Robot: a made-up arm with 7 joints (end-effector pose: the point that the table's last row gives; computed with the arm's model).
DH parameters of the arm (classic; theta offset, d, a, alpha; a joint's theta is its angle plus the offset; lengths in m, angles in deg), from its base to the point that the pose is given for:
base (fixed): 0 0 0 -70
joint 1: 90 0 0 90
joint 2: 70 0 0 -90
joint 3: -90 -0.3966 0.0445 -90
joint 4: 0 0 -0.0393 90
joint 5: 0 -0.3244 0 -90
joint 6: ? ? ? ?
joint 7: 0 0 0 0
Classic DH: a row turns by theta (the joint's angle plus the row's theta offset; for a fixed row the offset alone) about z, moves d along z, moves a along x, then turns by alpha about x.
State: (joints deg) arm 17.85 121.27 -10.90 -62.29 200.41 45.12 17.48
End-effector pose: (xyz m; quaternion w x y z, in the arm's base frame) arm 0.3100 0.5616 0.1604 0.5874 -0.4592 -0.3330 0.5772
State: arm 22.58 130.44 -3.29 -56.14 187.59 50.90 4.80
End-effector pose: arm 0.3449 0.5186 0.2635 0.7561 -0.3047 -0.4019 0.4171
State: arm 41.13 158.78 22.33 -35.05 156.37 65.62 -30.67
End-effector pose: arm 0.5099 0.2665 0.4211 0.9200 0.1245 -0.3553 -0.1084
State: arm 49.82 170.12 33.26 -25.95 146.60 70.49 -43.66
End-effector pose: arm 0.5804 0.1517 0.4008 0.8891 0.2141 -0.2838 -0.2885
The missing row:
joint 6: 0 0 0 90
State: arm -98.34 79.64 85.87 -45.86 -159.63 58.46 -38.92
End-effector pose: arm 0.1100 0.6343 0.2674 0.6790 0.5058 0.3550 0.3964
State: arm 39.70 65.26 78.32 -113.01 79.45 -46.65 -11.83
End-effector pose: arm 0.0775 0.4433 0.1398 0.0090 0.2526 -0.9653 -0.0658
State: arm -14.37 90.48 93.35 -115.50 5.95 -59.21 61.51
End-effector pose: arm -0.0785 0.2937 0.3443 0.3126 -0.1956 0.6963 0.6157
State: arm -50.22 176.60 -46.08 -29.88 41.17 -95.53 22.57
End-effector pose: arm -0.3777 0.2065 0.5751 0.0908 0.7081 -0.4023 -0.5732
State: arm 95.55 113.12 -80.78 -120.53 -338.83 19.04 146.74
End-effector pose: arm -0.3283 0.2747 0.0750 0.4287 0.4789 0.5187 0.5637
